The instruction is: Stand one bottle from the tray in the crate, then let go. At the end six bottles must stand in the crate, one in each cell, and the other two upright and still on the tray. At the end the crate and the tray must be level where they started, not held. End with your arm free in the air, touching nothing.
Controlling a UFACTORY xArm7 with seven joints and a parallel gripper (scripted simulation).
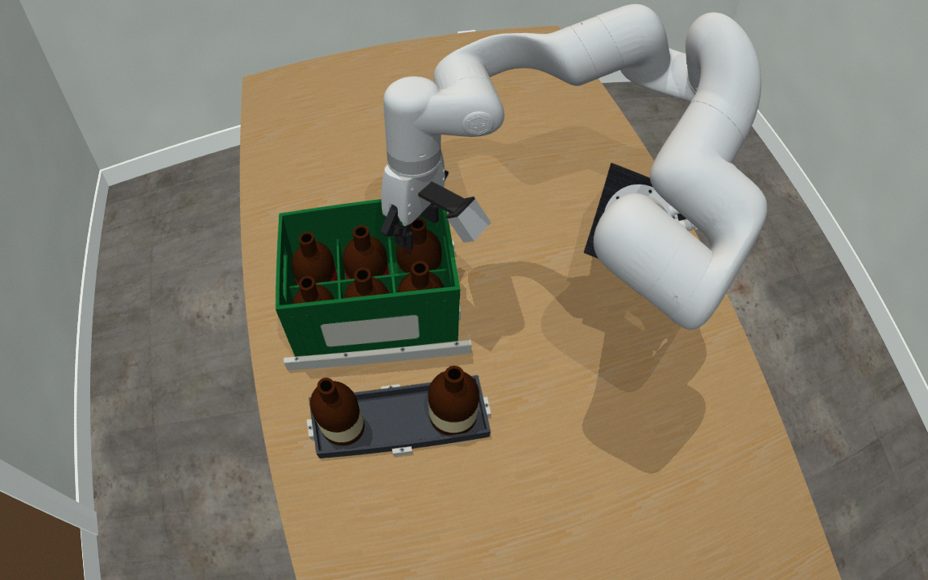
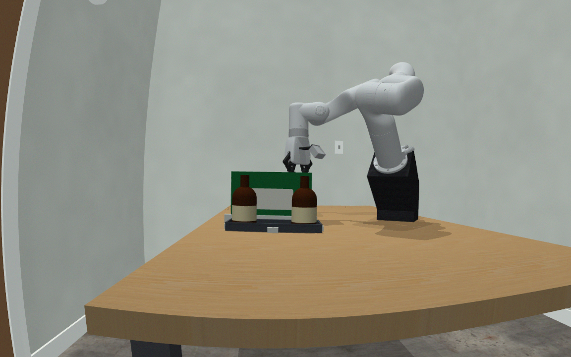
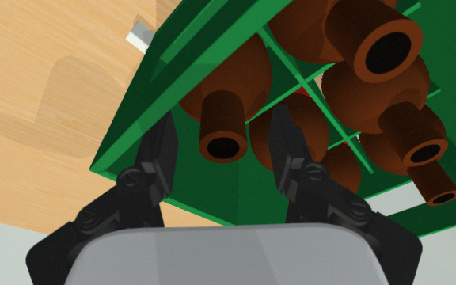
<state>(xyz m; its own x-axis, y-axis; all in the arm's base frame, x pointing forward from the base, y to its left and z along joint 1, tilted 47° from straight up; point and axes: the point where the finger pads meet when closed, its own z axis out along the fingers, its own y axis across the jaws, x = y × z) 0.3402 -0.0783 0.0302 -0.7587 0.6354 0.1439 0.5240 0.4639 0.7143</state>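
My hand is 70 mm above the green-label bottle. From my hand the other things lie so: dark tray: 260 mm to the left, 150 mm below, 30 mm ahead; green crate: 80 mm ahead, 70 mm below, 60 mm to the left.
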